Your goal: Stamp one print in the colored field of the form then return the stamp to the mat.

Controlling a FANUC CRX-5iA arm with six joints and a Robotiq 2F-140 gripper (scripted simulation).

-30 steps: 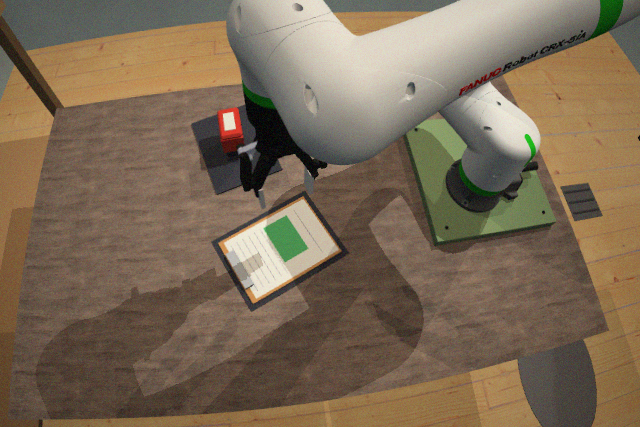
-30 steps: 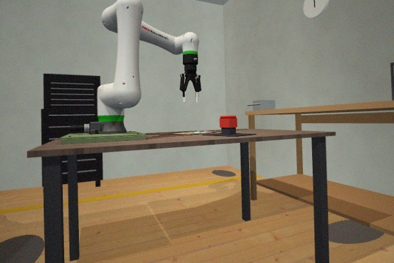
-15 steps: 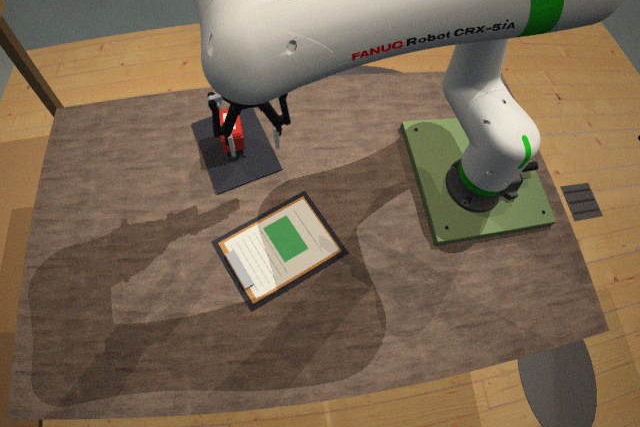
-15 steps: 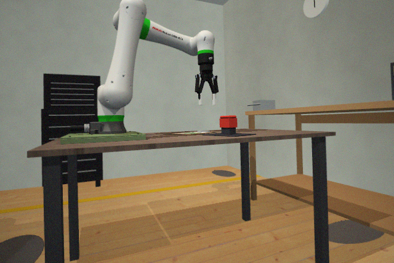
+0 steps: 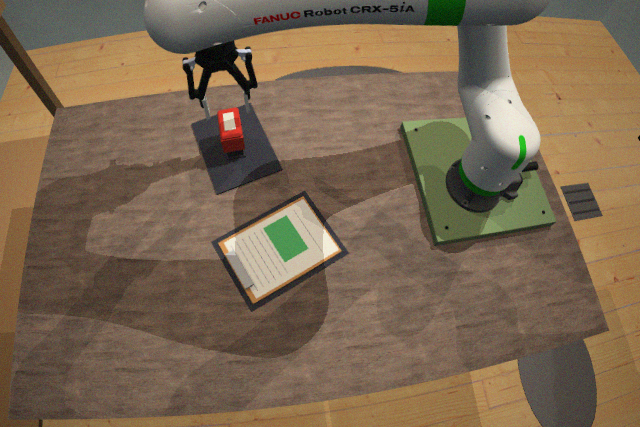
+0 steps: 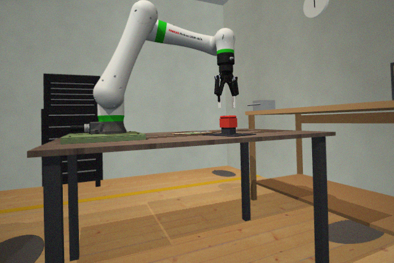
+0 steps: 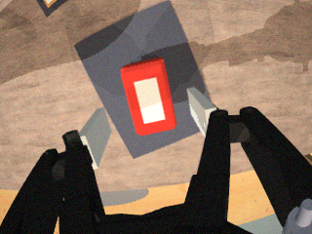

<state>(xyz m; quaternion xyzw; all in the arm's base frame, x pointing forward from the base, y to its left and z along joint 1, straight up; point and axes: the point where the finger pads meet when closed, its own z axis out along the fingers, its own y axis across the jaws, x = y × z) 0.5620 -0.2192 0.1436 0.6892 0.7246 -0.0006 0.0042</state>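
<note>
Now: the red stamp 12 cm below my hand. From my hand the other things lie so: dark mat 17 cm below; form on clipboard 6 cm behind, 29 cm to the left, 16 cm below.
</note>
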